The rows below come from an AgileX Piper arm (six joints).
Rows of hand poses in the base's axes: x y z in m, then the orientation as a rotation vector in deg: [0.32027 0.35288 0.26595 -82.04 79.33 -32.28]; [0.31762 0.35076 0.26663 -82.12 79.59 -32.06]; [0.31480 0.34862 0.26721 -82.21 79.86 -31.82]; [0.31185 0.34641 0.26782 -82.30 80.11 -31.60]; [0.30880 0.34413 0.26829 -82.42 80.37 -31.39]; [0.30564 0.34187 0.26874 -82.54 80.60 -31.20]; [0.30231 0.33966 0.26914 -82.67 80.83 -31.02]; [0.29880 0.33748 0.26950 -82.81 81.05 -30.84]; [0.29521 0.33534 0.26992 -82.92 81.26 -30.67]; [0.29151 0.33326 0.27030 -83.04 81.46 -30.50]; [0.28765 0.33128 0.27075 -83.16 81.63 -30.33]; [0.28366 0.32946 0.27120 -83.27 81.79 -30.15]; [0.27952 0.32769 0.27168 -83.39 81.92 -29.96]
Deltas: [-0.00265 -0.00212 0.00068 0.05 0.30 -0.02]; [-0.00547 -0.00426 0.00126 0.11 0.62 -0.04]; [-0.00842 -0.00647 0.00187 0.16 0.92 -0.05]; [-0.01147 -0.00875 0.00234 0.18 1.23 -0.07]; [-0.01463 -0.01101 0.00279 0.19 1.52 -0.07]; [-0.01796 -0.01322 0.00319 0.18 1.80 -0.08]; [-0.02147 -0.01540 0.00355 0.17 2.09 -0.08]; [-0.02506 -0.01754 0.00397 0.18 2.35 -0.08]; [-0.02876 -0.01962 0.00435 0.17 2.61 -0.08]; [-0.03262 -0.02160 0.00480 0.17 2.85 -0.06]; [-0.03661 -0.02342 0.00525 0.19 3.08 -0.03]; [-0.04075 -0.02519 0.00573 0.20 3.29 0.02]
